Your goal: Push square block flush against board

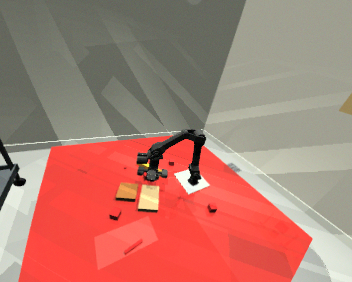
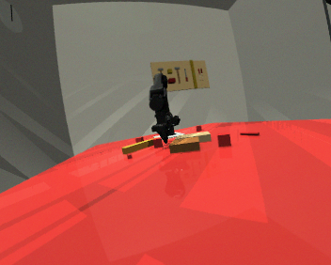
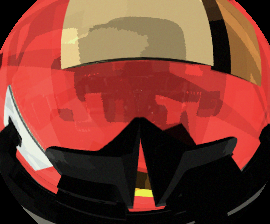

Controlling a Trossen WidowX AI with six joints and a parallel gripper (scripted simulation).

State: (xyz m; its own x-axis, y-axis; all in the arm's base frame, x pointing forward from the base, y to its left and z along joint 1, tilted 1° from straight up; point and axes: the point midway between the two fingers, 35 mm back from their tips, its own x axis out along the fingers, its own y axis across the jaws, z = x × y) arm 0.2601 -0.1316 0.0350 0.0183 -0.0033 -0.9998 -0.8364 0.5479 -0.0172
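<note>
Now: the board 7 cm ahead of my gripper tip, 11 cm to the left of it and 1 cm above it. From my gripper tip the other things lie so: orange square block: 16 cm ahead, 2 cm to the left, 1 cm above; then thin red bar: 24 cm ahead, 29 cm to the left; then long thin yellow bar: 5 cm behind, 11 cm to the right, 1 cm above.
</note>
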